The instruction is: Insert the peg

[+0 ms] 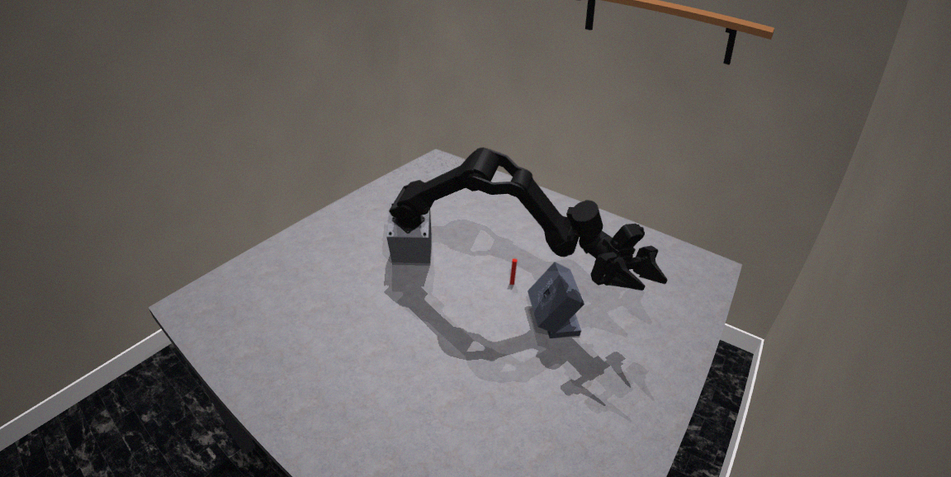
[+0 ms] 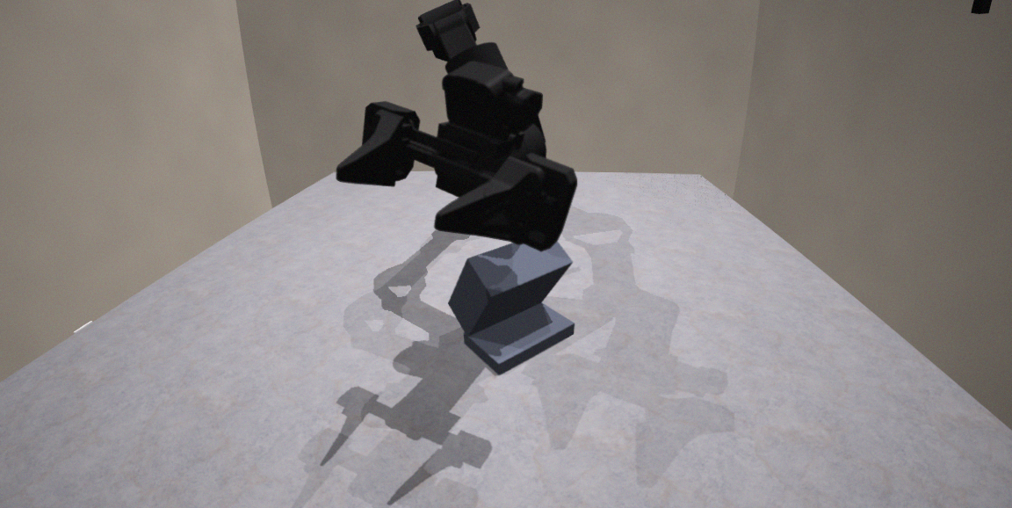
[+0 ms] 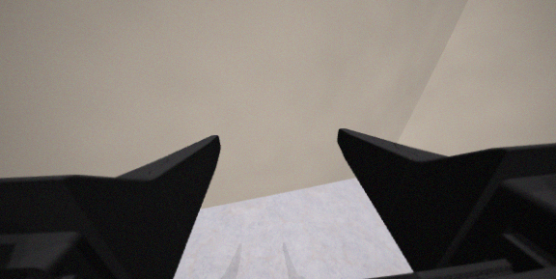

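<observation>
Right now my hand is 360 mm past the red square peg, 230 mm above it and 90 mm to the right of it. From my hand the other things lie so: flat foot plate (270 mm below, 190 mm behind, 50 mm to the left).
</observation>
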